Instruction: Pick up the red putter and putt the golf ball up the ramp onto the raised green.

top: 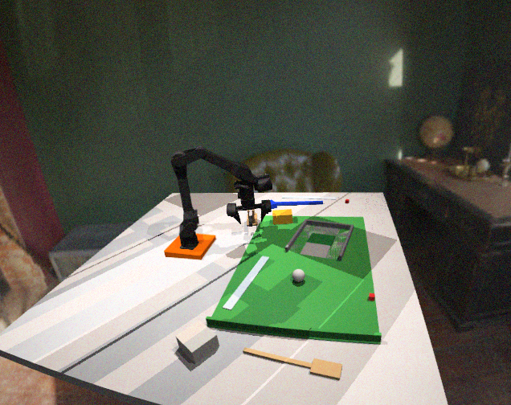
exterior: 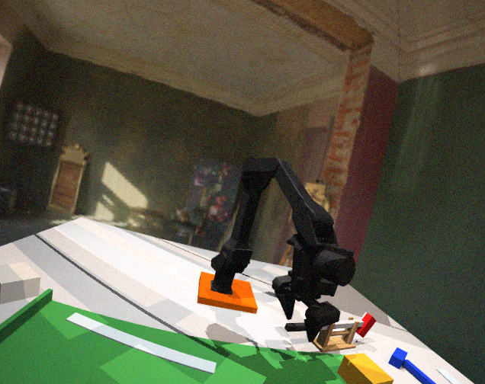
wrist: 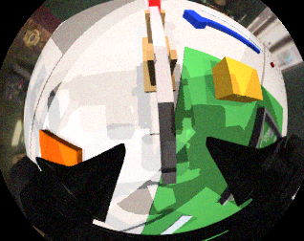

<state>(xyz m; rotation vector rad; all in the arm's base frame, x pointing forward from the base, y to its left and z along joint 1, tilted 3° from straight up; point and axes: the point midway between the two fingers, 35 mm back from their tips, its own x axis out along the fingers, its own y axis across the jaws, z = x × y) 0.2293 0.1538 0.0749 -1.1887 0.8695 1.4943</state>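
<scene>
The red putter lies 11 cm to the left of my gripper tip and 3 cm behind it. From my gripper tip the other things lie so: yellow block 12 cm to the left, 12 cm ahead, 3 cm below; green mat 25 cm ahead, 20 cm to the right, 5 cm below; wooden stand 13 cm to the left, 3 cm behind, 2 cm below.
</scene>
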